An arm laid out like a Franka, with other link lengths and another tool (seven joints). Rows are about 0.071 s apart.
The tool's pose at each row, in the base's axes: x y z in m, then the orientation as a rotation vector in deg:
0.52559 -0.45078 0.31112 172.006 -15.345 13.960
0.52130 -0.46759 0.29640 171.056 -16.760 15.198
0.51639 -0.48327 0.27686 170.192 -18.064 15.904
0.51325 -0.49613 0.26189 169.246 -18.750 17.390
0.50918 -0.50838 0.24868 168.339 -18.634 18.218
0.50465 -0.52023 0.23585 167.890 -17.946 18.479
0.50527 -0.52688 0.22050 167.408 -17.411 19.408
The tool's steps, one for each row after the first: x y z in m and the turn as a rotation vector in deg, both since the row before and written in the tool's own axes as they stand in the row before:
-0.00388 0.01572 0.01599 -0.714 0.869 0.979
-0.00556 0.01407 0.02056 -0.694 0.520 0.888
-0.00347 0.01134 0.01609 -0.661 1.077 0.525
-0.00430 0.01104 0.01417 -0.750 0.700 -0.047
-0.00492 0.01063 0.01373 -0.413 0.294 -0.457
-0.00172 0.00394 0.01618 -0.322 0.726 -0.309

